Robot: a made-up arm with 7 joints. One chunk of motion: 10 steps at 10 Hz.
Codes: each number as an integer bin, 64 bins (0 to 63) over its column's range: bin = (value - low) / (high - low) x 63, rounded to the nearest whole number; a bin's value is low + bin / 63 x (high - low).
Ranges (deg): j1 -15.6..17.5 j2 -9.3..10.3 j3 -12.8..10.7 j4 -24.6..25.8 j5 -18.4..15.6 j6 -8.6..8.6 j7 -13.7..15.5
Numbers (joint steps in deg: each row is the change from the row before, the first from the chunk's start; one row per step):
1: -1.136 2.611 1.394 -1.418 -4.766 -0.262 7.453
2: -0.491 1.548 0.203 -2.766 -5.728 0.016 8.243
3: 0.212 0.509 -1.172 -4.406 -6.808 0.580 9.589
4: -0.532 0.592 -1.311 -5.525 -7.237 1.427 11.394
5: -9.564 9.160 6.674 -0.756 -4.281 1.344 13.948
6: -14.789 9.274 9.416 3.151 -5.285 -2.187 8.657
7: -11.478 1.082 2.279 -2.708 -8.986 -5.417 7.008
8: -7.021 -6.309 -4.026 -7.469 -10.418 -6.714 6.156
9: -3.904 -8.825 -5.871 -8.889 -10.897 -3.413 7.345
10: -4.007 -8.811 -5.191 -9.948 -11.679 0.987 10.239
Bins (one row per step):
1: 28 38 38 29 25 31 46
2: 29 35 35 27 23 32 47
3: 30 32 31 25 21 34 50
4: 29 32 31 24 21 37 54
5: 11 59 52 30 26 36 60
6: 2 60 60 35 24 23 48
7: 8 33 40 27 17 12 45
8: 16 10 24 21 15 7 43
9: 22 2 19 20 14 19 45
10: 22 2 20 18 12 35 52

